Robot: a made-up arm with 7 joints.
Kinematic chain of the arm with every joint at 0, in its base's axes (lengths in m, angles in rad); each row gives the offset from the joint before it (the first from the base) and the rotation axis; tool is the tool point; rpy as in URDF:
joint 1: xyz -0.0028 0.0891 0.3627 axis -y
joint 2: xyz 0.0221 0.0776 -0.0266 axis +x
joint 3: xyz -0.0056 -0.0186 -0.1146 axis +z
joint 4: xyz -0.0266 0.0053 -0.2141 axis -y
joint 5: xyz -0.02 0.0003 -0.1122 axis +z
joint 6: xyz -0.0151 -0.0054 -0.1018 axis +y
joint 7: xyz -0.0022 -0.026 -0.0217 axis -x
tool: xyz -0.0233 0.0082 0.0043 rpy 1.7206 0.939 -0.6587
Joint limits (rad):
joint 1: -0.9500..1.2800
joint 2: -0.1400..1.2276
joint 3: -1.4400..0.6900
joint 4: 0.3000..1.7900
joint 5: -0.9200..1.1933
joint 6: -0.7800..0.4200
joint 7: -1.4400..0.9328
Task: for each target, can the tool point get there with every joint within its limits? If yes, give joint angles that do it. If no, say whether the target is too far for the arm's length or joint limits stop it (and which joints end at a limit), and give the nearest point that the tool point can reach.
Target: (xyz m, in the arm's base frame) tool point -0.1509 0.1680 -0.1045
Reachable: yes | joints -0.6749 0.3407 -0.4671 1.3625 0.8518 -0.0449 0.4329
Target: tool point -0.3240 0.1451 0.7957
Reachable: no: joint limits stop it (at a limit: joint 1, joint 2, joint 3, joint 4, joint 5, joint 6, joint 7) | nearest point 0.0717 0.4649 0.5448 | short by 0.567 m
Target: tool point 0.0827 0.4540 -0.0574
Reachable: yes | joints -0.2731 0.6508 0.1773 1.2991 -0.6525 -0.3861 -1.2487
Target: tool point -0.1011 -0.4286 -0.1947
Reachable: no: too far | nearest point -0.0801 -0.1084 -0.0754 | short by 0.342 m
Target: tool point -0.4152 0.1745 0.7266
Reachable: no: joint limits stop it (at a limit: joint 1, joint 3, joint 4, joint 5, joint 6, joint 7) | nearest point -0.3148 0.1950 0.1479 | short by 0.588 m
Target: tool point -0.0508 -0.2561 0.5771
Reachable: no: joint limits stop it (at a limit: joint 1, joint 2, joint 4, joint 5, joint 6, joint 7) | nearest point 0.2862 -0.0908 0.3817 | short by 0.423 m
